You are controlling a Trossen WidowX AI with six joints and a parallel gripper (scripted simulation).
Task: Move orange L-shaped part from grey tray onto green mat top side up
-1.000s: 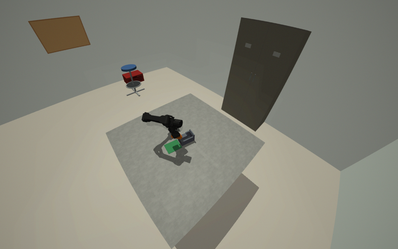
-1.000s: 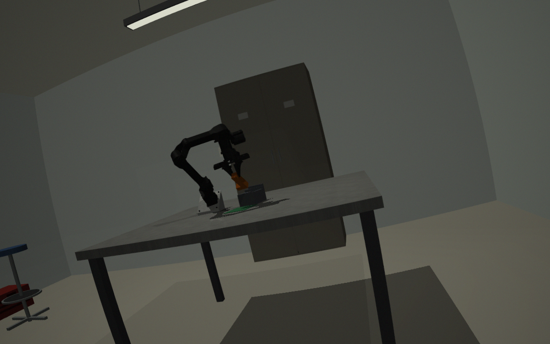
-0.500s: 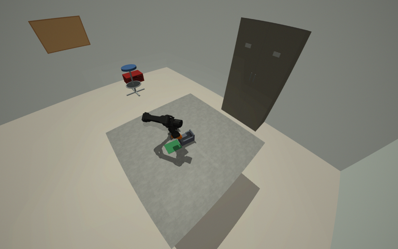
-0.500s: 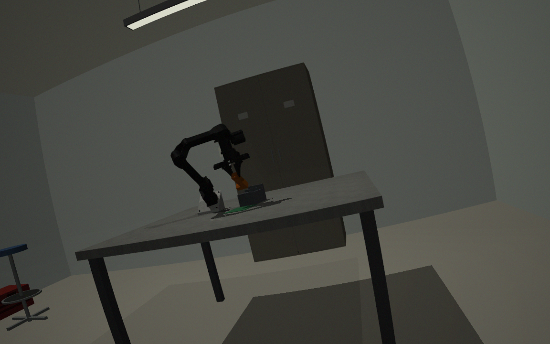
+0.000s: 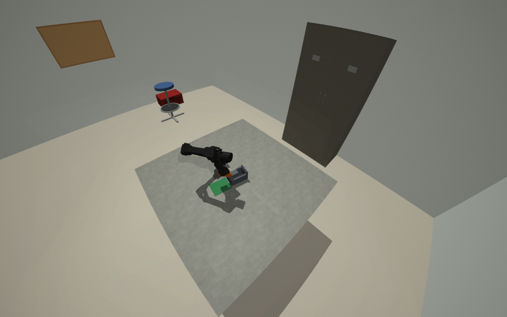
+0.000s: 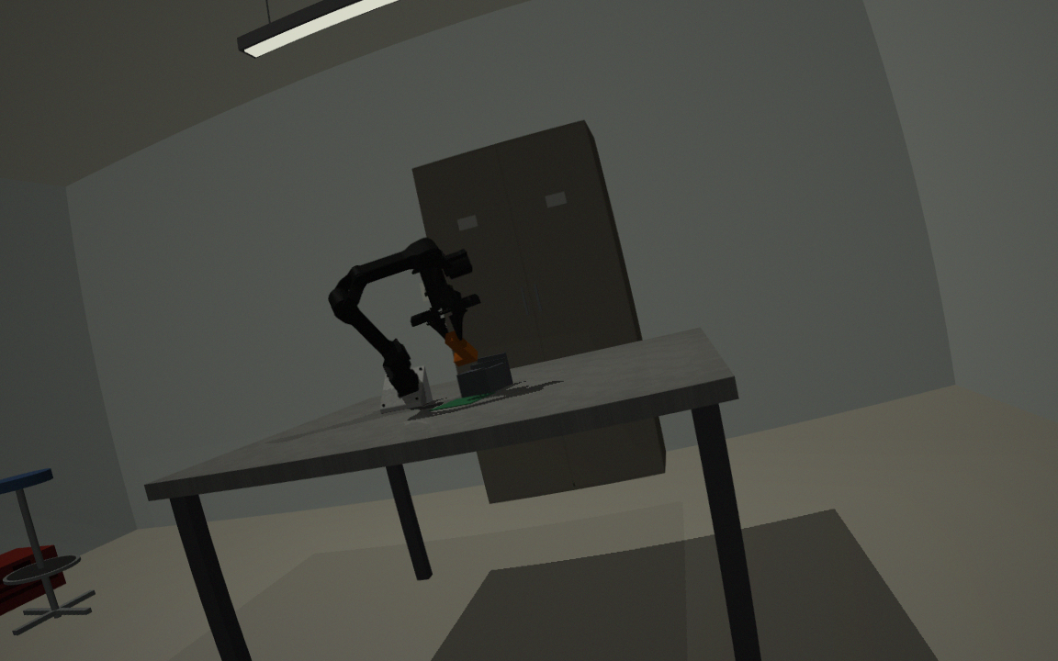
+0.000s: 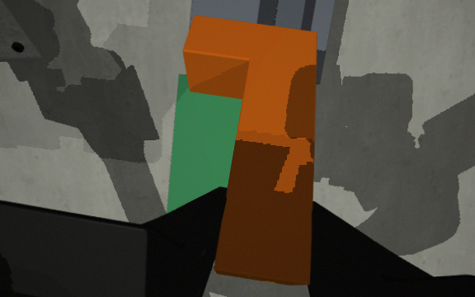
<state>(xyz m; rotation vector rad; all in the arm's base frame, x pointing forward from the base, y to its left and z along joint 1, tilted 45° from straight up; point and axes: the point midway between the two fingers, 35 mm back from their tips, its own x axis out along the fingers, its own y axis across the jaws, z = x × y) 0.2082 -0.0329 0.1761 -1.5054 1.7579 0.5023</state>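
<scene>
My gripper tip is now 40 mm to the right of the orange L-shaped part and 30 mm above it. Also, from my gripper tip: green mat 170 mm below, 30 mm to the right, 10 mm behind.
</scene>
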